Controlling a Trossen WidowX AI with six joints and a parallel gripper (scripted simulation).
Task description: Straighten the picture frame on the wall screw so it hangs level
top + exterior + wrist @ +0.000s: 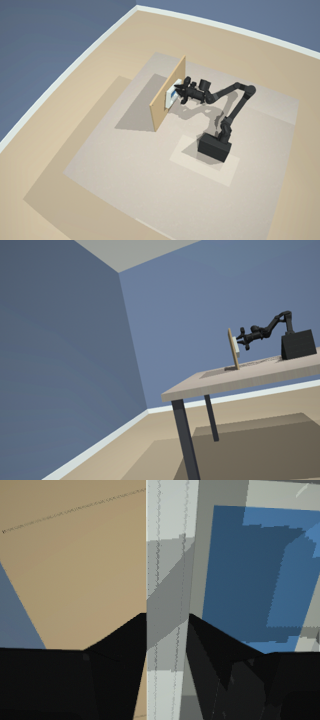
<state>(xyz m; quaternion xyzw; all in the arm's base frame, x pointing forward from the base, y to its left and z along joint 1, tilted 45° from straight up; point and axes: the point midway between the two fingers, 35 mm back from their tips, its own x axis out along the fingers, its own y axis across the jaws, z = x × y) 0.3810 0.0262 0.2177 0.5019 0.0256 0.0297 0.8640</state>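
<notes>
The picture frame is 1 cm to the left of my gripper tip and 5 cm below it. The rest, counted from my gripper tip: board: 2 cm ahead, 1 cm to the left, 6 cm below.
</notes>
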